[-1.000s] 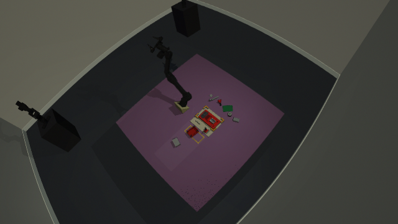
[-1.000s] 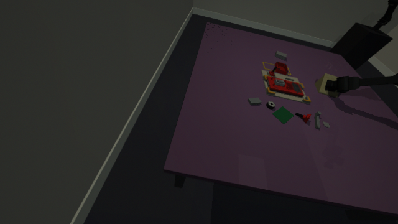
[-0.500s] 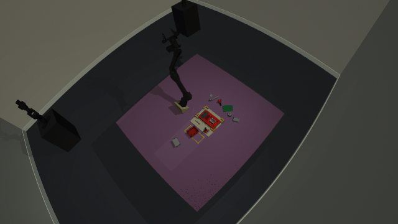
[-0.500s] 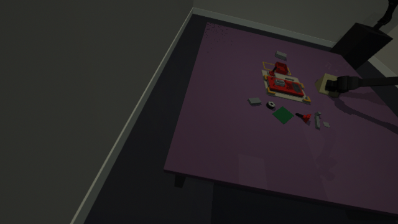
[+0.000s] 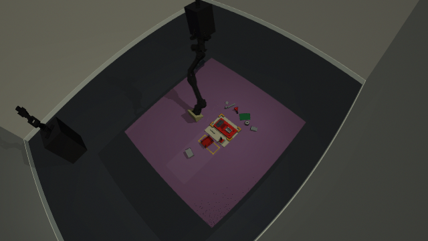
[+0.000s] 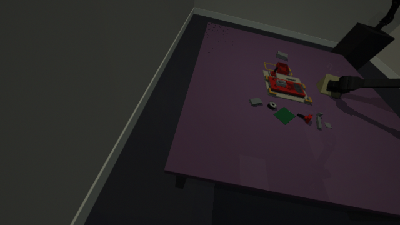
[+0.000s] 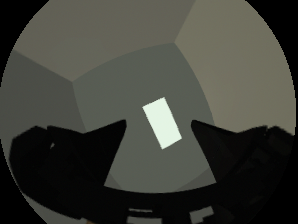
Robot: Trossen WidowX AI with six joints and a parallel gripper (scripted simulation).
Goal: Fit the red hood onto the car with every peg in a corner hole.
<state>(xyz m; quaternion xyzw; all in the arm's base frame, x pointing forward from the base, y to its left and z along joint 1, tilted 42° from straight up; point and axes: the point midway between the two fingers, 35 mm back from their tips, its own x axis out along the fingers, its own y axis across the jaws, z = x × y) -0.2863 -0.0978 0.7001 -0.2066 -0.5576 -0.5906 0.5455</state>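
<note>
The red hood is 66 cm below my gripper tip, 56 cm ahead of it and 53 cm to the right of it. The rest, counted from my gripper tip: green square plate (67 cm below, 62 cm ahead, 11 cm to the right); grey engine block (64 cm below, 62 cm ahead, 32 cm to the right).
</note>
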